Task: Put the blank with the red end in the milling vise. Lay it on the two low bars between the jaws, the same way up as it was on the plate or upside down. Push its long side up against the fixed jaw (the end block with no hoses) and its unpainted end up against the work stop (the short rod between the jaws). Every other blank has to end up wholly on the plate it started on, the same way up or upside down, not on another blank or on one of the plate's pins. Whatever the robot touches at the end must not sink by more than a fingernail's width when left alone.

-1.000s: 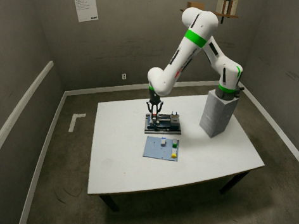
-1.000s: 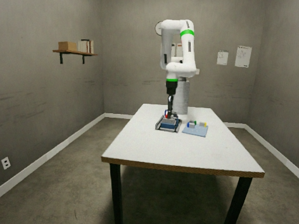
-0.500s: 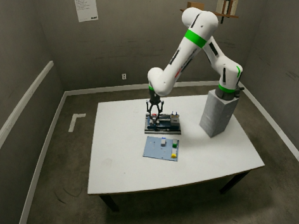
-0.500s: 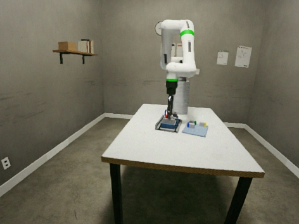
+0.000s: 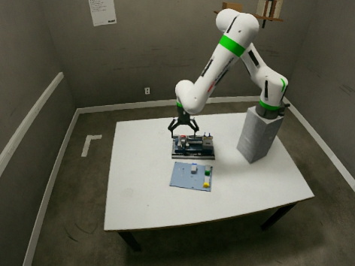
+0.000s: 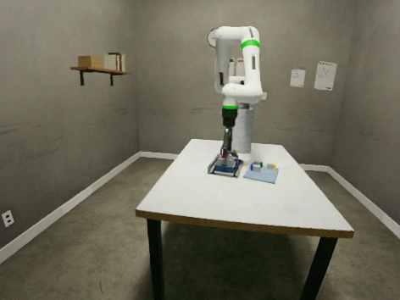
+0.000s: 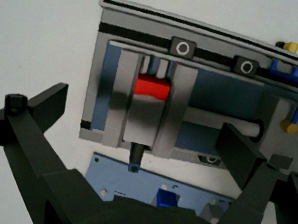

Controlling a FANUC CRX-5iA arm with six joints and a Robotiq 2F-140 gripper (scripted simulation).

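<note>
Right now the red-ended blank is 40 mm below my hand. From my hand the other things lie so: work stop (50 mm to the left, 40 mm below); plate (240 mm to the left, 130 mm below, 10 mm behind); blue-ended blank (200 mm to the left, 110 mm below, 30 mm behind).
</note>
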